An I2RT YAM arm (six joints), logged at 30 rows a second.
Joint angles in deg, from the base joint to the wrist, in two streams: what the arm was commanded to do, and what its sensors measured. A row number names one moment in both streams.
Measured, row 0: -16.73 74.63 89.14 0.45 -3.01 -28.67
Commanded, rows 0 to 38: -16.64 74.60 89.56 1.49 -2.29 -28.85; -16.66 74.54 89.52 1.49 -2.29 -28.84; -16.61 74.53 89.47 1.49 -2.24 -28.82; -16.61 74.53 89.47 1.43 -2.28 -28.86; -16.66 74.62 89.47 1.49 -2.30 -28.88; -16.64 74.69 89.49 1.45 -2.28 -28.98; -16.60 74.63 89.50 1.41 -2.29 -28.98; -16.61 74.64 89.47 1.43 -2.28 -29.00; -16.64 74.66 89.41 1.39 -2.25 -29.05; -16.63 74.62 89.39 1.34 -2.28 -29.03; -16.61 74.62 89.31 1.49 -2.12 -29.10; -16.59 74.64 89.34 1.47 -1.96 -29.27; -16.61 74.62 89.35 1.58 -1.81 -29.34; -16.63 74.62 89.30 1.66 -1.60 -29.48; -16.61 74.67 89.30 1.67 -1.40 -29.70; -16.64 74.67 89.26 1.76 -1.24 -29.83; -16.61 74.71 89.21 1.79 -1.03 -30.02; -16.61 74.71 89.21 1.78 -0.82 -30.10; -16.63 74.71 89.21 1.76 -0.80 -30.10; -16.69 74.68 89.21 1.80 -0.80 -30.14; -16.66 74.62 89.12 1.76 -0.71 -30.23; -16.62 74.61 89.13 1.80 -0.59 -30.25; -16.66 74.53 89.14 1.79 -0.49 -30.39; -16.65 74.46 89.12 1.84 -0.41 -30.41; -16.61 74.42 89.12 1.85 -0.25 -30.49; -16.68 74.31 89.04 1.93 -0.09 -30.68; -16.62 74.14 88.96 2.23 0.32 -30.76; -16.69 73.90 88.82 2.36 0.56 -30.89; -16.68 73.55 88.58 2.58 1.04 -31.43; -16.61 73.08 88.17 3.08 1.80 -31.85; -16.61 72.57 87.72 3.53 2.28 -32.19; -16.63 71.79 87.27 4.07 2.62 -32.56; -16.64 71.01 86.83 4.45 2.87 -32.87; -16.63 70.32 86.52 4.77 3.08 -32.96; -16.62 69.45 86.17 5.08 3.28 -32.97; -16.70 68.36 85.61 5.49 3.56 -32.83; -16.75 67.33 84.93 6.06 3.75 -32.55; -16.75 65.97 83.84 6.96 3.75 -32.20; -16.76 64.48 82.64 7.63 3.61 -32.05
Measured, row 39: -16.73 66.94 84.31 2.42 2.42 -32.60
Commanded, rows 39 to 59: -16.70 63.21 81.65 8.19 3.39 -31.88; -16.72 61.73 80.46 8.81 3.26 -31.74; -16.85 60.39 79.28 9.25 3.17 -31.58; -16.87 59.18 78.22 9.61 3.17 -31.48; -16.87 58.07 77.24 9.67 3.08 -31.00; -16.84 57.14 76.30 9.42 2.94 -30.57; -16.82 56.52 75.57 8.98 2.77 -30.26; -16.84 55.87 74.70 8.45 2.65 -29.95; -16.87 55.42 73.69 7.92 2.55 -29.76; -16.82 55.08 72.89 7.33 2.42 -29.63; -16.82 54.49 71.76 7.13 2.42 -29.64; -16.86 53.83 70.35 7.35 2.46 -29.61; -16.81 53.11 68.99 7.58 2.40 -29.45; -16.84 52.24 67.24 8.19 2.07 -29.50; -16.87 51.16 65.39 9.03 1.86 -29.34; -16.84 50.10 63.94 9.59 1.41 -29.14; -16.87 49.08 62.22 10.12 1.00 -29.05; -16.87 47.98 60.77 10.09 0.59 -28.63; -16.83 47.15 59.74 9.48 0.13 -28.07; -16.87 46.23 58.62 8.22 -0.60 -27.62; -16.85 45.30 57.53 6.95 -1.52 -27.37
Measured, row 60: -16.84 46.96 59.53 6.96 1.06 -29.43
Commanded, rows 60 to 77: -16.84 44.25 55.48 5.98 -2.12 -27.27; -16.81 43.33 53.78 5.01 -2.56 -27.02; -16.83 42.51 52.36 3.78 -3.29 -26.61; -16.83 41.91 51.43 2.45 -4.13 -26.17; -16.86 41.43 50.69 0.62 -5.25 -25.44; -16.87 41.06 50.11 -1.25 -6.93 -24.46; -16.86 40.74 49.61 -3.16 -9.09 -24.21; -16.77 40.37 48.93 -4.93 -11.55 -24.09; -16.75 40.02 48.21 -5.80 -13.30 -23.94; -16.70 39.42 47.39 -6.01 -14.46 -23.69; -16.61 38.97 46.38 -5.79 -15.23 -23.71; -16.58 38.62 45.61 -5.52 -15.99 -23.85; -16.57 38.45 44.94 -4.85 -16.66 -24.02; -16.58 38.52 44.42 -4.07 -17.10 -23.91; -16.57 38.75 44.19 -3.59 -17.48 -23.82; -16.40 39.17 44.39 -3.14 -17.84 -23.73; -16.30 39.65 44.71 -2.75 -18.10 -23.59; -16.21 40.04 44.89 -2.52 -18.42 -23.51
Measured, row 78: -16.56 39.57 44.47 -4.84 -15.51 -24.53
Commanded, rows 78 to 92: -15.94 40.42 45.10 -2.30 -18.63 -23.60; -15.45 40.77 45.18 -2.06 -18.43 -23.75; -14.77 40.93 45.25 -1.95 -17.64 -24.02; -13.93 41.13 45.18 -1.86 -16.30 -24.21; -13.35 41.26 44.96 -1.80 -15.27 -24.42; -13.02 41.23 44.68 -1.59 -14.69 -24.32; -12.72 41.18 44.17 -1.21 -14.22 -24.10; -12.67 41.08 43.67 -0.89 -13.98 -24.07; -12.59 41.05 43.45 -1.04 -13.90 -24.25; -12.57 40.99 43.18 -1.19 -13.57 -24.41; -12.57 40.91 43.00 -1.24 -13.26 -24.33; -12.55 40.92 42.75 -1.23 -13.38 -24.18; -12.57 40.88 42.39 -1.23 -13.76 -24.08; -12.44 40.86 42.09 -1.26 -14.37 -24.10; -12.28 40.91 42.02 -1.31 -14.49 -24.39
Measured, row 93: -12.69 40.95 42.39 -3.11 -14.00 -24.45
